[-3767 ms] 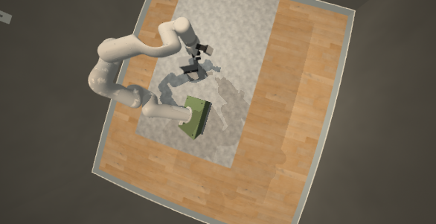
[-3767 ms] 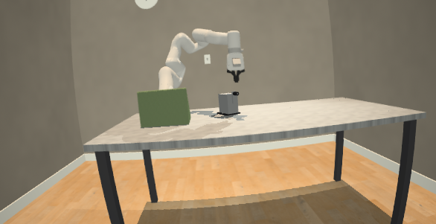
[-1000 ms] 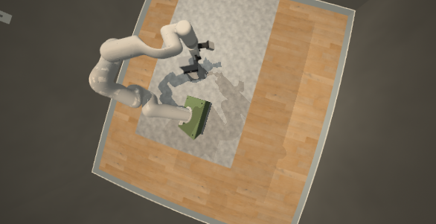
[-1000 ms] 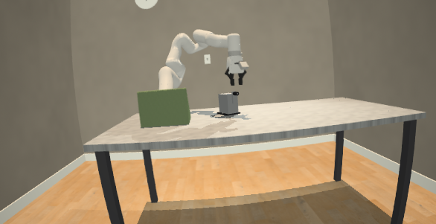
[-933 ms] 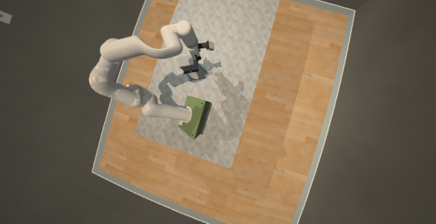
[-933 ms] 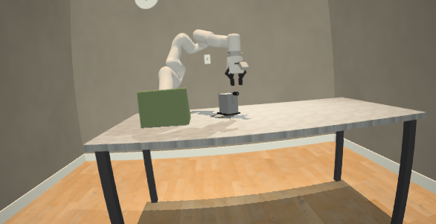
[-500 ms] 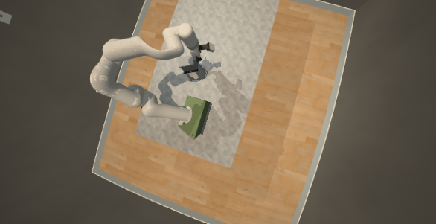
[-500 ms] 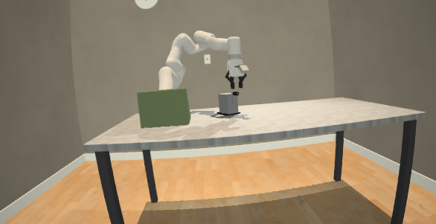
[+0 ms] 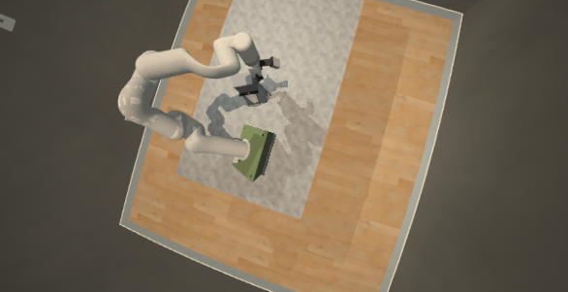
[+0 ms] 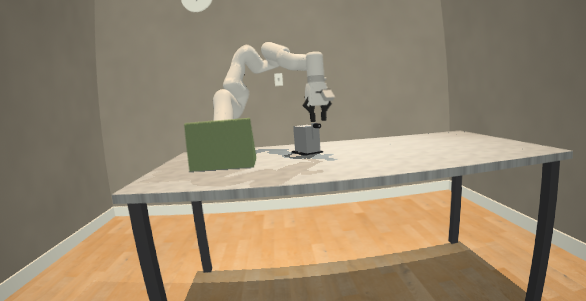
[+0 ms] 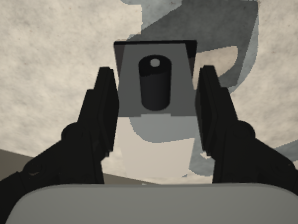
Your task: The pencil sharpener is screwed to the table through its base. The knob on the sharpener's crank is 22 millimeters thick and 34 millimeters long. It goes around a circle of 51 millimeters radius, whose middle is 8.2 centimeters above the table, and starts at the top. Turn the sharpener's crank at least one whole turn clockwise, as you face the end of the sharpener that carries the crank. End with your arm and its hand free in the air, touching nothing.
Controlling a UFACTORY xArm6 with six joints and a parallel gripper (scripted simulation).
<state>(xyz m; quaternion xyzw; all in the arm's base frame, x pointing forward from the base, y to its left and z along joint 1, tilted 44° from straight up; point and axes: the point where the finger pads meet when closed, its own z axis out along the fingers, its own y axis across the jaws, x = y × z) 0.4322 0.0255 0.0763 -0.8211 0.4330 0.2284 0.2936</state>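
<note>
The black crank knob is 4 cm below my hand, 1 cm to the left of it and 1 cm behind it.
</note>
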